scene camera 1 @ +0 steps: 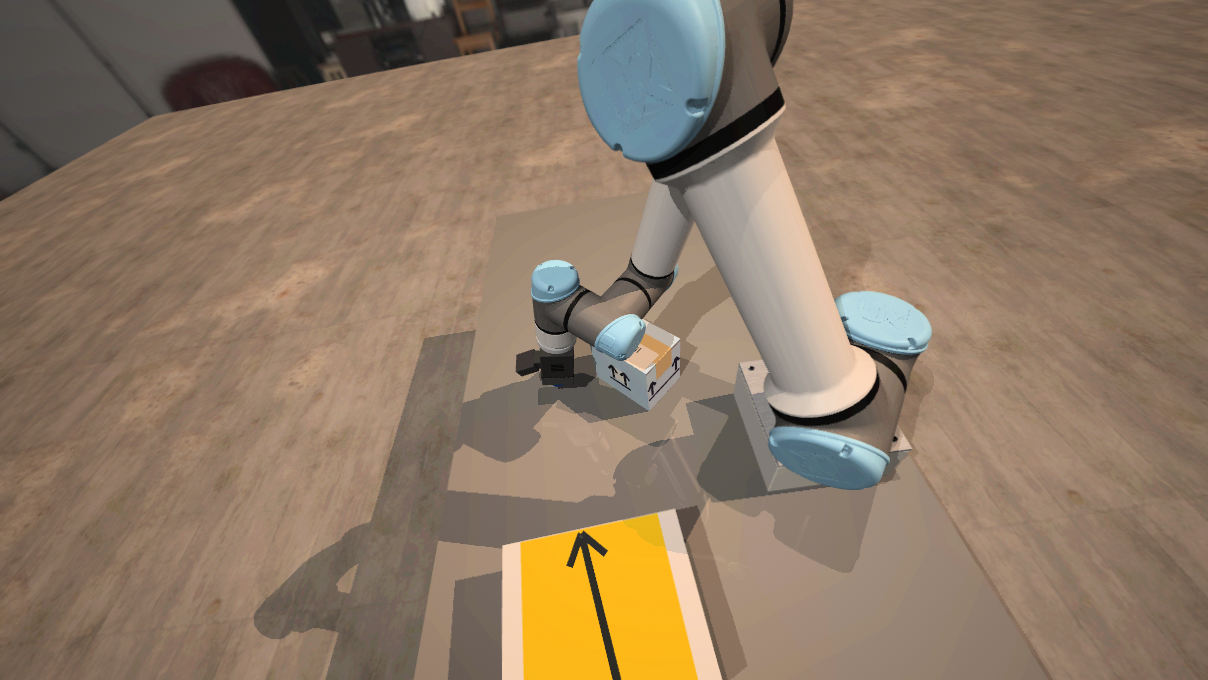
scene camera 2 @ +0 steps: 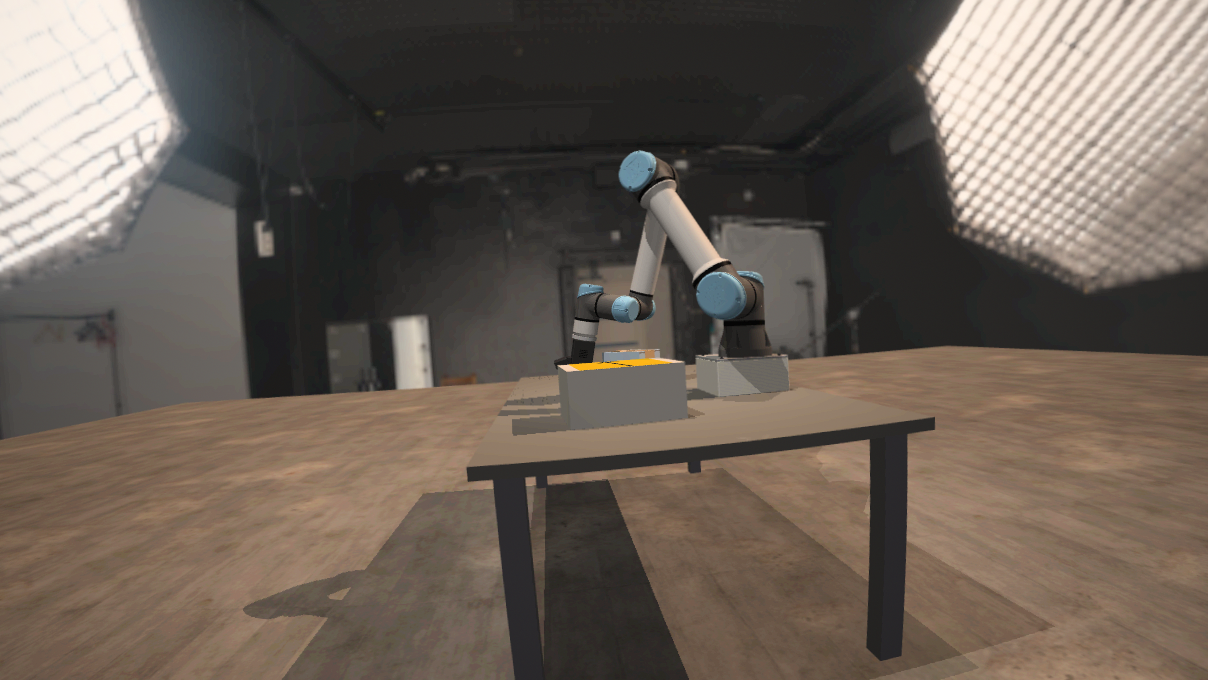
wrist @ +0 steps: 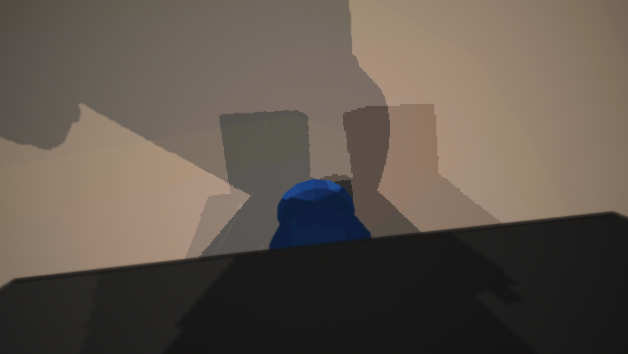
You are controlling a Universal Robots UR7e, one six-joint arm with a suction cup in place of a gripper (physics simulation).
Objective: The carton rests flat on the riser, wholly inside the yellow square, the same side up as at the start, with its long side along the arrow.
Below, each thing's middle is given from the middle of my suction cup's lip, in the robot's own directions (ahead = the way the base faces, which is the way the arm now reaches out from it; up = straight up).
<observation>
I see the carton (scene camera 1: 654, 367) 170 mm behind my suction cup, 10 mm to the left of it and 30 mm above it. Also, from my suction cup: riser (scene camera 1: 623, 593): 70 mm behind, 440 mm to the left, 20 mm above.
</observation>
